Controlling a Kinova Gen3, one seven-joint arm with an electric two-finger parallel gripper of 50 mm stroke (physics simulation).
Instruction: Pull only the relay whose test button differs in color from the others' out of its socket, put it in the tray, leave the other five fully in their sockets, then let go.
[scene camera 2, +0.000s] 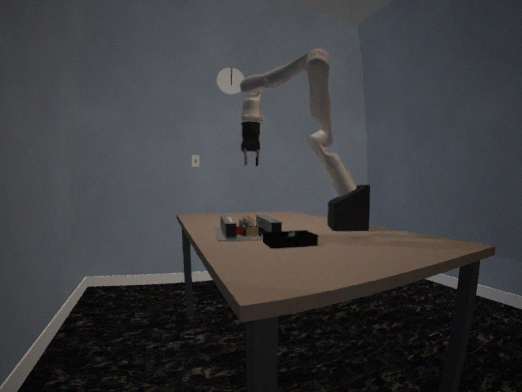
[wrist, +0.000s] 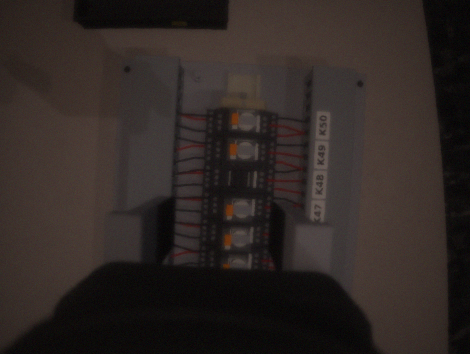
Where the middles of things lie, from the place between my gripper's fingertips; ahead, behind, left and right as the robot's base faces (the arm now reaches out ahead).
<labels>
Right now the mounting panel (wrist: 282, 87) is 28 cm below my hand, 3 cm to the right of it and 1 cm ahead of it.
</labels>
